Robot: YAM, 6 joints.
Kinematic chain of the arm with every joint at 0, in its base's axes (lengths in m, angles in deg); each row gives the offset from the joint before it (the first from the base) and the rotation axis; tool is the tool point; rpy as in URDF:
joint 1: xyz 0 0 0.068 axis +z
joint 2: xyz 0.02 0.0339 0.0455 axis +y
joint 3: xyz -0.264 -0.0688 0 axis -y
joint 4: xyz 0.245 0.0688 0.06 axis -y
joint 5: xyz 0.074 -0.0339 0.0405 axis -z
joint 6: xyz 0.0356 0 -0.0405 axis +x
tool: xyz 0 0 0 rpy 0 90 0
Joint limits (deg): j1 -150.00..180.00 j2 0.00..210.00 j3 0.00..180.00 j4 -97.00..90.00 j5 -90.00..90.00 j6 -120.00..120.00
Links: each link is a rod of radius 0.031 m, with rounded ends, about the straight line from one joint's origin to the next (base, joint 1, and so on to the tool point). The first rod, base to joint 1, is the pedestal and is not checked.
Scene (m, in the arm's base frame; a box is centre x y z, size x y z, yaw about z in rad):
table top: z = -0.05
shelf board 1: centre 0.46 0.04 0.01 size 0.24 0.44 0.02 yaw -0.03
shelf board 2: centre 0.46 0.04 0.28 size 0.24 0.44 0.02 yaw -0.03
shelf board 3: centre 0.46 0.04 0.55 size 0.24 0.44 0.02 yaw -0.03
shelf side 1: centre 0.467 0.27 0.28 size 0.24 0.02 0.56 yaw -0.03
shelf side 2: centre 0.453 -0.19 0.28 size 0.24 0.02 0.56 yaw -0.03
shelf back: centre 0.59 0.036 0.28 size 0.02 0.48 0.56 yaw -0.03
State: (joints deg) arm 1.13 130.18 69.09 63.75 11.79 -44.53
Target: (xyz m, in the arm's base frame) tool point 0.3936 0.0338 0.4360
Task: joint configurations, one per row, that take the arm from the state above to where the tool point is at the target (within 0.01 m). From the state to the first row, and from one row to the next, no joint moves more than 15 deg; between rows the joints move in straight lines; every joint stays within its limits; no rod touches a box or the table.
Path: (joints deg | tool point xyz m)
1: 1.91 120.73 54.77 66.55 12.36 -44.53 | 0.4183 0.0063 0.1422
2: 2.68 111.28 40.45 69.35 12.93 -44.53 | 0.3616 0.0090 0.1450
3: 3.46 101.83 26.13 72.15 13.50 -44.53 | 0.3011 0.0099 0.1426
4: 4.23 92.38 11.81 74.95 14.07 -44.53 | 0.2383 0.0089 0.1348
5: 7.00 83.89 24.15 77.67 13.32 -44.53 | 0.2695 0.0248 0.2281
6: 9.76 75.40 36.49 80.40 12.56 -44.53 | 0.2607 0.0370 0.3338
7: 12.53 66.91 48.82 83.13 11.81 -44.53 | 0.2104 0.0393 0.4360
8: 10.33 78.68 60.46 78.75 11.65 -44.53 | 0.2701 0.0419 0.4475
9: 8.12 90.44 72.09 74.37 11.49 -44.53 | 0.3320 0.0402 0.4476
10: 5.92 102.20 83.72 69.98 11.33 -44.53 | 0.3936 0.0338 0.4360

